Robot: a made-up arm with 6 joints. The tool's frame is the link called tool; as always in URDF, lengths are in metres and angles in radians. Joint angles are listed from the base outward. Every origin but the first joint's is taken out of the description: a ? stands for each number. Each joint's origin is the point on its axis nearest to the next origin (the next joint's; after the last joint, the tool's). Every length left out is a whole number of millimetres.
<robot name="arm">
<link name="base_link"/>
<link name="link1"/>
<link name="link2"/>
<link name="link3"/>
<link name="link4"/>
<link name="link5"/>
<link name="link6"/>
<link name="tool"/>
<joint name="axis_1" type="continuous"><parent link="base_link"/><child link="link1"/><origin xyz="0 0 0.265" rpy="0 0 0"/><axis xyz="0 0 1"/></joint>
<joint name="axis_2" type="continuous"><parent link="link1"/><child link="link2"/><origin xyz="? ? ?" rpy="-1.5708 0 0"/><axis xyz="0 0 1"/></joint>
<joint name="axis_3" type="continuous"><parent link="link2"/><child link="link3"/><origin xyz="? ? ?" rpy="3.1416 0 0"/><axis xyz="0 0 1"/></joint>
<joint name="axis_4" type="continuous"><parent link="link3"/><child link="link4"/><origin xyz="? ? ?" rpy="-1.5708 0 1.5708"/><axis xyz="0 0 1"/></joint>
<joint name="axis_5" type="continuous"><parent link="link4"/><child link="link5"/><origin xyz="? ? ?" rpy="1.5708 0 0"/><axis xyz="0 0 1"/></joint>
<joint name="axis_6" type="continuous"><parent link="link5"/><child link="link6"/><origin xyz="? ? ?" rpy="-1.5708 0 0"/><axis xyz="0 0 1"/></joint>
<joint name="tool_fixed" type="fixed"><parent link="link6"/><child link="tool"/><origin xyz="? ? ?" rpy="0 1.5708 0"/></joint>
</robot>
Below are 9 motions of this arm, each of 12 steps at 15 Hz.
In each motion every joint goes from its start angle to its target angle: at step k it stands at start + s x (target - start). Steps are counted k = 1, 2, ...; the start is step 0. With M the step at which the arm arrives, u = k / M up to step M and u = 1 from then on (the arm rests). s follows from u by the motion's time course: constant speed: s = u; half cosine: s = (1 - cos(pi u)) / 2; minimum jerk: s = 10 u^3 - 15 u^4 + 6 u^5.
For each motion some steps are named. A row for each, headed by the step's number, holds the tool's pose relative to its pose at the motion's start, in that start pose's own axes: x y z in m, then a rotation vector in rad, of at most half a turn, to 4 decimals.
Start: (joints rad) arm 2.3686 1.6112 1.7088 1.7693 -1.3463 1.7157
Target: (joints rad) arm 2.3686 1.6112 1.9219 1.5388 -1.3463 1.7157
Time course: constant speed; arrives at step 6
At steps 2, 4, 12:
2: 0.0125 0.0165 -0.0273 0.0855 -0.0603 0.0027
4: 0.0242 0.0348 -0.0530 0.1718 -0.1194 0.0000
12: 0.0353 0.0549 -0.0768 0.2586 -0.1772 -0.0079

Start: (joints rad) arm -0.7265 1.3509 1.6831 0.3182 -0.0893 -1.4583
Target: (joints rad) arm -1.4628 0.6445 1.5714 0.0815 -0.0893 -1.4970
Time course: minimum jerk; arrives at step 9
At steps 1, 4, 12:
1: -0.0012 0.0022 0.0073 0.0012 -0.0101 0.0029
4: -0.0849 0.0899 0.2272 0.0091 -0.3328 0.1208
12: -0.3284 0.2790 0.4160 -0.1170 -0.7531 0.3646

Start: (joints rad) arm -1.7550 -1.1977 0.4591 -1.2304 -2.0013 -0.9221
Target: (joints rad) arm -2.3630 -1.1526 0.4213 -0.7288 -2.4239 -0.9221
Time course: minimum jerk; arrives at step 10
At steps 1, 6, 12:
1: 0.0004 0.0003 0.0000 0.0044 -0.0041 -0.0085
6: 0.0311 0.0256 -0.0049 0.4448 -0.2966 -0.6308
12: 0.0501 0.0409 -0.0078 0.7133 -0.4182 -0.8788

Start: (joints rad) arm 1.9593 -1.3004 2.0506 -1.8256 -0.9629 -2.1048
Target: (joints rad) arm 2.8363 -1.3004 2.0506 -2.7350 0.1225 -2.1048
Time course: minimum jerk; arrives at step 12
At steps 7, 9, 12:
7: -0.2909 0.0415 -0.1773 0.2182 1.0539 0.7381
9: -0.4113 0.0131 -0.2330 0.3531 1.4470 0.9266
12: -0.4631 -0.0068 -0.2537 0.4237 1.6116 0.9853

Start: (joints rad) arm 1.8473 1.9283 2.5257 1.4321 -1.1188 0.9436
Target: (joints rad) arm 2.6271 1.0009 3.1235 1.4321 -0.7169 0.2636
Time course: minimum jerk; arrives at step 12
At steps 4, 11, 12:
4: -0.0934 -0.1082 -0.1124 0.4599 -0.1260 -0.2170
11: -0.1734 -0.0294 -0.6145 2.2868 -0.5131 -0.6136
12: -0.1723 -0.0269 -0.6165 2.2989 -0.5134 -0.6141

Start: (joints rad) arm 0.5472 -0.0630 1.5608 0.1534 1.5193 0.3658
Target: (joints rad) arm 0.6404 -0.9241 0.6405 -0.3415 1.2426 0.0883
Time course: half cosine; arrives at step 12
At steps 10, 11, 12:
10: 0.0977 -0.0573 0.0768 0.3429 0.4278 -0.4581
11: 0.1004 -0.0611 0.0850 0.3636 0.4468 -0.4859
12: 0.1013 -0.0624 0.0879 0.3708 0.4531 -0.4954

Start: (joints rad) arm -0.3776 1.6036 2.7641 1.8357 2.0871 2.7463
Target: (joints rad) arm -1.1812 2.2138 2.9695 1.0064 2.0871 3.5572
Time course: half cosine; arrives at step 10
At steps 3, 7, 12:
3: -0.0457 -0.0765 -0.0276 -0.0954 -0.0334 0.0798
7: -0.1832 -0.2444 -0.2112 -0.4399 -0.3453 0.2614
12: -0.2190 -0.2778 -0.3067 -0.5948 -0.5176 0.2727

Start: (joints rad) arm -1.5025 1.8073 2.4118 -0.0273 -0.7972 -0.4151
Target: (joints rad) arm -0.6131 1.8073 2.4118 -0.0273 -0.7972 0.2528
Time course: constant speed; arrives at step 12
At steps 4, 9, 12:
4: 0.0104 0.1687 -0.0768 -0.2778 0.0937 0.2765
9: -0.0516 0.3654 -0.1822 -0.6102 0.1240 0.6533
12: -0.1258 0.4654 -0.2450 -0.7939 0.0932 0.8923

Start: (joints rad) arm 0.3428 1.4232 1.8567 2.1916 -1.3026 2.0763
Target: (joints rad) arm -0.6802 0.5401 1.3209 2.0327 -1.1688 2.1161
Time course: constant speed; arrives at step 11
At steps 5, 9, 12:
5: 0.2941 0.1095 0.0514 -0.1542 -0.0722 0.3759
9: 0.4348 0.2846 0.0593 -0.2720 -0.0802 0.6788
12: 0.4656 0.3796 0.0456 -0.3326 -0.0667 0.8280

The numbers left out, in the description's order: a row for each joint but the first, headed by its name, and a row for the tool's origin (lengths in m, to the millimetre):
axis_2: 0 0 0
axis_3: 0 -0.268 0
axis_4: 0.432 0 0
axis_5: 0 -0.116 0
axis_6: 0 0 0
tool: 0 0 0

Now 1 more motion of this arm.
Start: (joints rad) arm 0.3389 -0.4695 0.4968 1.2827 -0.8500 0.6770
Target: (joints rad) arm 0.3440 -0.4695 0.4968 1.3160 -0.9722 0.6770
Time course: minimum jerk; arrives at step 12
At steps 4, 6, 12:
4: -0.0006 -0.0003 0.0005 -0.0041 0.0224 0.0122
6: -0.0015 -0.0008 0.0011 -0.0096 0.0534 0.0289
12: -0.0029 -0.0015 0.0022 -0.0185 0.1072 0.0572

